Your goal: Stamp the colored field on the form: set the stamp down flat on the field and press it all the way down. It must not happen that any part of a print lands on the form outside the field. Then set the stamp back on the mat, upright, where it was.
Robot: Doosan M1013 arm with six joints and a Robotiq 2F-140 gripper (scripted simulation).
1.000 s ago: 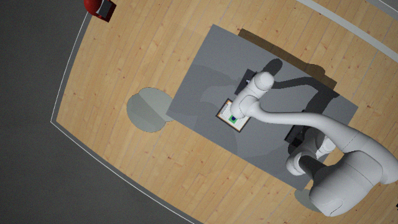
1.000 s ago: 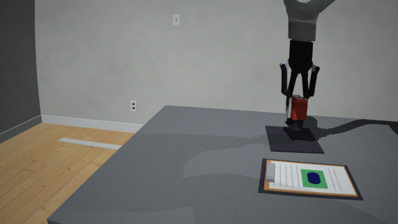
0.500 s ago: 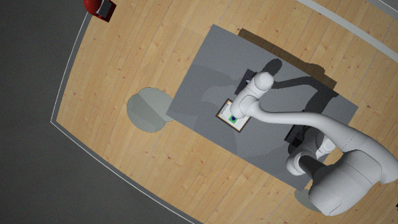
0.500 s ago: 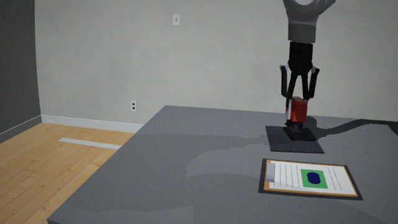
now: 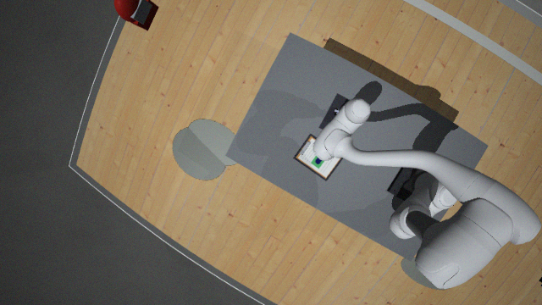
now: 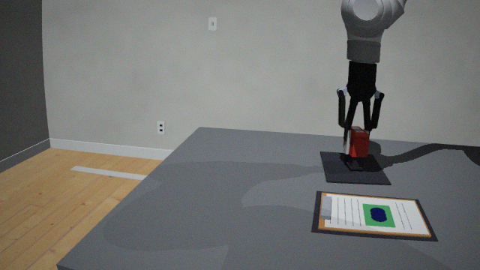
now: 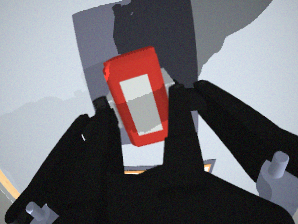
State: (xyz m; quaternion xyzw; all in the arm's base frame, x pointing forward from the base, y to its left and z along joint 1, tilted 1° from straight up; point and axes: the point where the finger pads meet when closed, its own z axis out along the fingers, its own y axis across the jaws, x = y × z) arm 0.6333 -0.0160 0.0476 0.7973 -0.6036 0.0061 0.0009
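My hand is 7 cm above the dark mat. Round my hand: red stamp: 2 cm below; then form: 3 cm behind, 27 cm to the left, 7 cm below.
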